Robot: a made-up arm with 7 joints. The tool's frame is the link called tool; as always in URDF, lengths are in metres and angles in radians. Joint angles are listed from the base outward. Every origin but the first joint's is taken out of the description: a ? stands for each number. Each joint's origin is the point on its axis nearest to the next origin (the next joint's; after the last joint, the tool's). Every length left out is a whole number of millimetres.
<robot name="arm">
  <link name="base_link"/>
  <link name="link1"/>
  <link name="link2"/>
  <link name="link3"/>
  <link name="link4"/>
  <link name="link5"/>
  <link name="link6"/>
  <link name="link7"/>
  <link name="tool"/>
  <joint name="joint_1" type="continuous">
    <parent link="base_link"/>
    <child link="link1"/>
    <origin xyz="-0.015 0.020 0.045" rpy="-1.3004 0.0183 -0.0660"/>
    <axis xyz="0 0 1"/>
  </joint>
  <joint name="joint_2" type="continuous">
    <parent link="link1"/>
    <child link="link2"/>
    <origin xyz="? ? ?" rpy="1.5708 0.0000 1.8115"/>
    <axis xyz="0 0 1"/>
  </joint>
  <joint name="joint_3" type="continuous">
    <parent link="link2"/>
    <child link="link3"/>
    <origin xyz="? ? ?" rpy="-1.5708 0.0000 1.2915"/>
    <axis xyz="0 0 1"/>
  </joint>
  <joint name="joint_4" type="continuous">
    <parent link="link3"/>
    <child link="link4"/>
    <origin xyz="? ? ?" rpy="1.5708 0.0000 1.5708"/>
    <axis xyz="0 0 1"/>
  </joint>
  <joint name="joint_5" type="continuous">
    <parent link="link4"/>
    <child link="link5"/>
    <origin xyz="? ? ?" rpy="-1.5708 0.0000 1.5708"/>
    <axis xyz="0 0 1"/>
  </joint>
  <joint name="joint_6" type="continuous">
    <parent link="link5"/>
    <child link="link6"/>
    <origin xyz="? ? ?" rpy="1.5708 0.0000 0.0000"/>
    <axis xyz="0 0 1"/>
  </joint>
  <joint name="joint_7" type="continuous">
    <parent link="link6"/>
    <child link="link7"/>
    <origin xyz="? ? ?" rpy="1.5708 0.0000 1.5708"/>
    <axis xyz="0 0 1"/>
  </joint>
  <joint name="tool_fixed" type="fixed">
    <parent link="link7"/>
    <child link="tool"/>
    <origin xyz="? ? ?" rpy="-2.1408 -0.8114 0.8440"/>
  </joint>
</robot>
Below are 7 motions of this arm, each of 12 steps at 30 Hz.
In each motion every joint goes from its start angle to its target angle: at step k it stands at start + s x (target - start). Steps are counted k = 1, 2, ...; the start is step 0. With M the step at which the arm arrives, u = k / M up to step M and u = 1 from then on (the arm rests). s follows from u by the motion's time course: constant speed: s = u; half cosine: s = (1 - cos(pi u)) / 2; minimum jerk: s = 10 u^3 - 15 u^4 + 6 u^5.
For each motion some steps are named. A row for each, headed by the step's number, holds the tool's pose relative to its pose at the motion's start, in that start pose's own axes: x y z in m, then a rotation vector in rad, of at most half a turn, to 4 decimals.
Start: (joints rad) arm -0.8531 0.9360 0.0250 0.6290 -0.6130 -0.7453 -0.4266
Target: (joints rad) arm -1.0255 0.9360 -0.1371 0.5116 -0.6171 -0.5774 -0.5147
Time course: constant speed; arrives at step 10
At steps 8, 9, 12:
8: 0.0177 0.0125 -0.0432 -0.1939 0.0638 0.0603
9: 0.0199 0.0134 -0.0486 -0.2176 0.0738 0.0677
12: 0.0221 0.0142 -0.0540 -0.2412 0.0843 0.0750

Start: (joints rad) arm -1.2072 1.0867 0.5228 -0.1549 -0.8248 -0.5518 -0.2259
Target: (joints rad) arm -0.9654 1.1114 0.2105 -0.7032 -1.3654 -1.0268 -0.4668
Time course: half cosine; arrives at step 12
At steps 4, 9, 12:
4: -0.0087 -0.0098 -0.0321 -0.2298 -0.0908 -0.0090
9: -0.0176 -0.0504 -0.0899 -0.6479 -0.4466 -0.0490
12: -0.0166 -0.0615 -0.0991 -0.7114 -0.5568 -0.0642

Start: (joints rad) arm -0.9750 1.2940 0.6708 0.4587 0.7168 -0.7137 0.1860
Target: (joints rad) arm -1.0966 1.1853 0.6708 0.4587 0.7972 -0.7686 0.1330
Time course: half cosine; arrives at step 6
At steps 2, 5, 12:
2: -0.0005 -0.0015 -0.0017 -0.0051 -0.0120 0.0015
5: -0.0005 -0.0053 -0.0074 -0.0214 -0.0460 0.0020
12: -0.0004 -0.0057 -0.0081 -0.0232 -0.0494 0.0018

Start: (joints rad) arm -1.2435 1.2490 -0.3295 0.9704 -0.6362 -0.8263 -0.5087
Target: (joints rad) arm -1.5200 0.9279 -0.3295 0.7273 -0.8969 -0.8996 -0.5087
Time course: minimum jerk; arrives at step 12
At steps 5, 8, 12:
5: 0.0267 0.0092 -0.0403 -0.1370 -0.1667 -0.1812
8: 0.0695 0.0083 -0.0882 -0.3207 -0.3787 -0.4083
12: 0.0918 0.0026 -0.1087 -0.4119 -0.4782 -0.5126

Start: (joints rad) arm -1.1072 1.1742 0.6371 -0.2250 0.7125 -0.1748 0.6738
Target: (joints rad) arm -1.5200 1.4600 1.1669 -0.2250 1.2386 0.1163 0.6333
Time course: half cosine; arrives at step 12
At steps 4, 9, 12:
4: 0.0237 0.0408 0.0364 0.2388 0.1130 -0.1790
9: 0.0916 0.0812 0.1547 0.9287 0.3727 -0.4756
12: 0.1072 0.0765 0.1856 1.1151 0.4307 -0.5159

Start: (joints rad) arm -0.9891 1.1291 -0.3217 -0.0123 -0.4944 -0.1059 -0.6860
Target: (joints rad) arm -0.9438 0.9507 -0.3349 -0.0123 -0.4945 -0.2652 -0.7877
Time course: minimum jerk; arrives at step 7
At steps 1, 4, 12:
1: 0.0000 0.0005 -0.0007 -0.0056 0.0005 -0.0033
4: 0.0005 0.0116 -0.0202 -0.1458 0.0134 -0.0949
12: 0.0013 0.0171 -0.0319 -0.2243 0.0202 -0.1549

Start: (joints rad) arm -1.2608 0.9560 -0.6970 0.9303 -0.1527 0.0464 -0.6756
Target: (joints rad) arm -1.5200 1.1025 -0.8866 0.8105 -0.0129 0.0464 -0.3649
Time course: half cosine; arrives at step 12
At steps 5, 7, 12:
5: 0.0168 -0.0212 0.0177 0.1917 0.0038 -0.1085
7: 0.0266 -0.0368 0.0294 0.3232 0.0020 -0.1866
12: 0.0380 -0.0601 0.0453 0.5073 -0.0055 -0.3007

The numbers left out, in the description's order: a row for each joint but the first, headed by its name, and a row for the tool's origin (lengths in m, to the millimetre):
joint_2: 0.009 -0.019 0.000
joint_3: 0.149 -0.053 0.000
joint_4: 0.016 -0.015 0.000
joint_5: -0.150 0.029 0.000
joint_6: -0.012 0.003 0.000
joint_7: -0.025 0.048 0.000
tool: 0.012 -0.007 0.000

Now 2 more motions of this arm.
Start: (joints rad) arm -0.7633 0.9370 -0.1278 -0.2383 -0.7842 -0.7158 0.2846
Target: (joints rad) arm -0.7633 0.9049 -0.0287 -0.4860 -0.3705 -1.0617 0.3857
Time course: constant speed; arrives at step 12
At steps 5, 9, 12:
5: 0.0159 -0.0125 -0.0256 -0.2063 0.0473 -0.1969
9: 0.0268 -0.0268 -0.0446 -0.3807 0.0784 -0.3498
12: 0.0335 -0.0397 -0.0574 -0.5166 0.0995 -0.4602

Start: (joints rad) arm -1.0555 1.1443 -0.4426 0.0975 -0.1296 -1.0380 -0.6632
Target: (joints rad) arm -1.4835 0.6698 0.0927 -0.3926 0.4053 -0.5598 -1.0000
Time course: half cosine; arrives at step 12
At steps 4, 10, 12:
4: 0.0463 0.0009 0.0264 0.1047 0.1881 -0.0600
10: 0.1506 -0.0662 0.0700 0.6296 0.5164 -0.0660
12: 0.1572 -0.0766 0.0709 0.6936 0.5234 -0.0580

